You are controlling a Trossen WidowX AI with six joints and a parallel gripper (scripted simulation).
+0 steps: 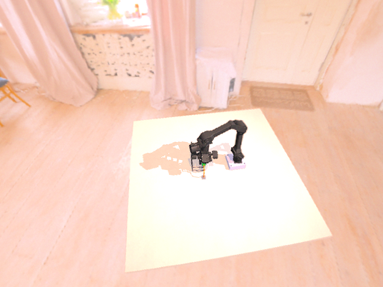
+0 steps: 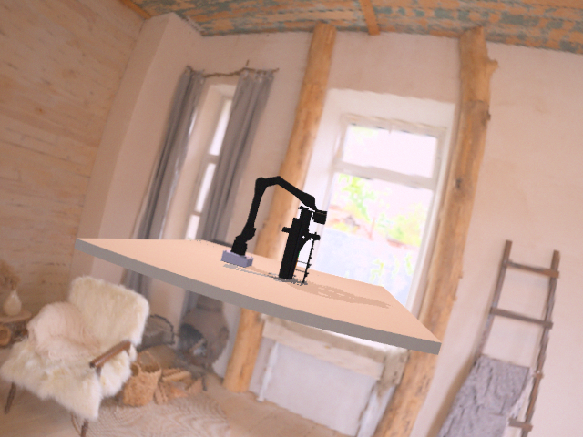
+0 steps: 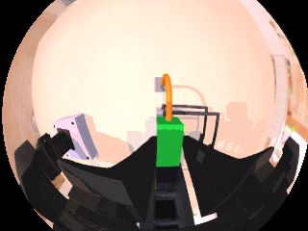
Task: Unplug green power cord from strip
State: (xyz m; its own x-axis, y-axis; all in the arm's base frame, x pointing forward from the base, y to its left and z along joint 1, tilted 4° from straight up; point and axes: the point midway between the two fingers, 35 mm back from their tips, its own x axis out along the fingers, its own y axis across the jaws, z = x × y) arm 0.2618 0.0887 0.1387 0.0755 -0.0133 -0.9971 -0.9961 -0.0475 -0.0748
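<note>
The green plug lies 30 mm to the right of my gripper tip.
</note>
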